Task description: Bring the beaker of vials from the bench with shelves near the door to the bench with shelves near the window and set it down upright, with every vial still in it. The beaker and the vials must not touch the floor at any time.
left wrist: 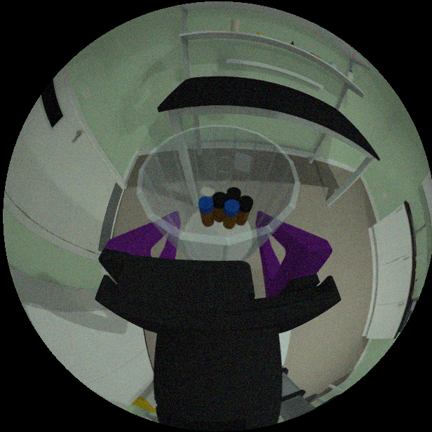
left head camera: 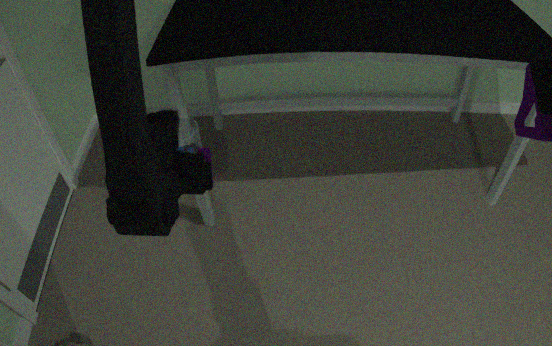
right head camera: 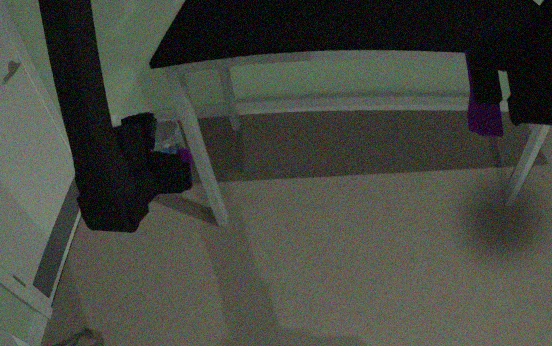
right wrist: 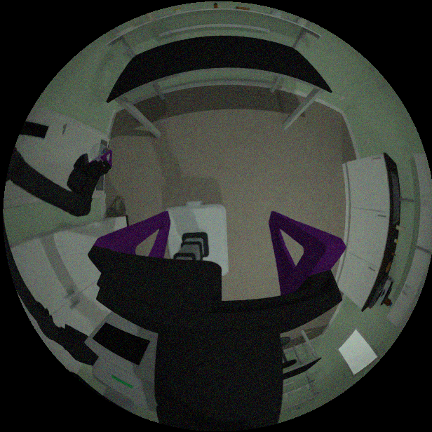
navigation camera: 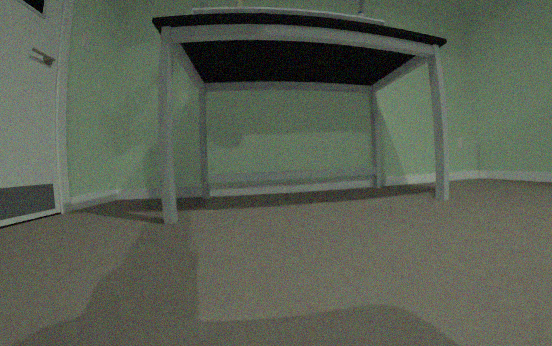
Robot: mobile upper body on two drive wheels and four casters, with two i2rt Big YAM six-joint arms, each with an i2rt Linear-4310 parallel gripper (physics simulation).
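My left gripper (left head camera: pixel 200 156) (right head camera: pixel 175 156) (left wrist: pixel 217 216) is shut on the clear beaker (left head camera: pixel 189 131) (right head camera: pixel 167 131) (left wrist: pixel 218 240), which looks about upright, held in the air above floor level. Several brown vials (left wrist: pixel 231 207) with blue, black and white caps stand inside it. The black-topped bench (left head camera: pixel 325 25) (right head camera: pixel 325 25) (left wrist: pixel 250 92) (right wrist: pixel 215 55) (navigation camera: pixel 300 19) is beyond the beaker, apart from it; a shelf (left wrist: pixel 275 42) runs above the bench. My right gripper (right wrist: pixel 219 216) is open and empty; parts of its purple fingers show at the right in both head views.
A white door (left head camera: pixel 25 130) (right head camera: pixel 30 140) (left wrist: pixel 60 165) (navigation camera: pixel 25 115) is left of the bench. Bench legs (left head camera: pixel 507 170) (right head camera: pixel 200 160) (navigation camera: pixel 167 125) stand on the floor. White cabinets (left wrist: pixel 395 270) (right wrist: pixel 367 225) line the right side in the wrist views.
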